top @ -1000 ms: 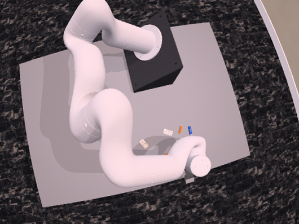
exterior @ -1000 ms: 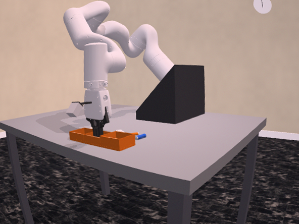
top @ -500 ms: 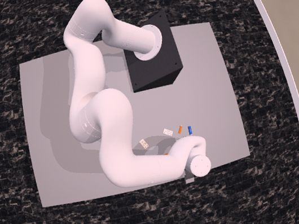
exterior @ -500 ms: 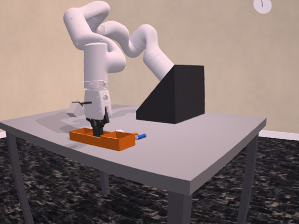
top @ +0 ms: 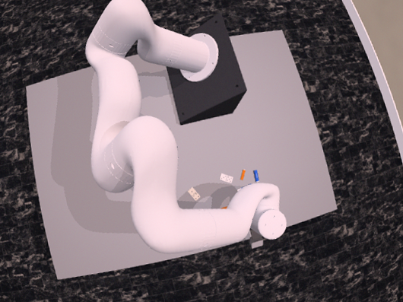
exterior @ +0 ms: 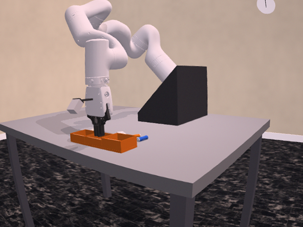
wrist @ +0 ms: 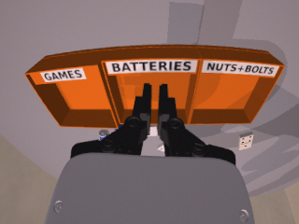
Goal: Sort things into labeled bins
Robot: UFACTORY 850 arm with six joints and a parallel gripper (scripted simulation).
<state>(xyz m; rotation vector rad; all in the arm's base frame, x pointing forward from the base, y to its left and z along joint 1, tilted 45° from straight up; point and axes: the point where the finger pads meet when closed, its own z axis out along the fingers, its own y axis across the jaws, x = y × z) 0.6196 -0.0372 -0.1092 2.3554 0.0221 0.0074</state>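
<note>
My hand is 3 cm above the orange three-compartment bin. Also, from my hand: blue-and-white block 9 cm behind, 2 cm to the left, 5 cm below; then orange battery 15 cm behind, 3 cm to the left, 5 cm below; then blue battery 13 cm behind, 9 cm to the left, 4 cm below.
</note>
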